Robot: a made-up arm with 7 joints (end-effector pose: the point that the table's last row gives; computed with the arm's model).
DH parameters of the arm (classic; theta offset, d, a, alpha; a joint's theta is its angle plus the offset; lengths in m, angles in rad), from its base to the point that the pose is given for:
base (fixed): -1.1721 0 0.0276 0
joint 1: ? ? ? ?
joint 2: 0 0.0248 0.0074 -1.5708
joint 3: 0 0.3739 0.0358 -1.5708
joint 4: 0 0.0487 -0.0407 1.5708
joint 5: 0 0.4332 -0.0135 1.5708
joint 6: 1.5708 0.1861 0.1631 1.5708
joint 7: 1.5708 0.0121 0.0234 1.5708
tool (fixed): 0 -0.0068 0 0
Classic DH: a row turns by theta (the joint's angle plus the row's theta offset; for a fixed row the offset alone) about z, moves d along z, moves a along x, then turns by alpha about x.
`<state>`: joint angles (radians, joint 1 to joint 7).
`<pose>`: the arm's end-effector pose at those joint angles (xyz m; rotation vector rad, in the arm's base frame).
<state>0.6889 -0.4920 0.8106 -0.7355 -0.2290 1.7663 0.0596</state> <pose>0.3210 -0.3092 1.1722 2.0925 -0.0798 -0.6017</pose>
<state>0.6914 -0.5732 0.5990 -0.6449 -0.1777 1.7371 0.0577</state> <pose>0.3053 -0.2510 1.2380 1.8707 -0.2314 -0.6294</pose>
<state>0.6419 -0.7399 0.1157 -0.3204 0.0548 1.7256 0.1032</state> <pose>0.3766 -0.0332 1.3215 1.3102 -0.3566 -0.6686</pose>
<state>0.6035 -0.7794 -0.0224 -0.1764 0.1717 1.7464 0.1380</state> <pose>0.4442 0.0241 1.3029 1.1570 -0.2991 -0.7096</pose>
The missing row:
joint 1: 1.1721 0.624 -0.0036 1.5708
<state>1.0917 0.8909 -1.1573 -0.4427 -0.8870 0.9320 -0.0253</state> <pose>-0.6533 -0.4409 0.9641 -1.5052 0.5183 2.5593</pose>
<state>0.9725 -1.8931 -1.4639 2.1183 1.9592 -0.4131 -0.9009</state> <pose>0.3380 -0.3929 0.4018 -0.9380 1.6028 -1.0681</pose>
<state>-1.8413 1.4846 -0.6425 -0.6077 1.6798 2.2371 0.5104</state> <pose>0.1551 0.7323 0.6422 -0.5388 -1.2467 0.4803</pose>
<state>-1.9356 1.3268 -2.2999 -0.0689 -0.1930 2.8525 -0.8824</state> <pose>0.3891 0.4895 0.7709 1.1975 -0.3170 -1.3031</pose>
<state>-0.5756 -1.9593 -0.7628 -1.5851 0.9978 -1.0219 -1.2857</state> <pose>0.7435 -0.0732 0.6823 -1.7023 -0.0557 0.4393</pose>
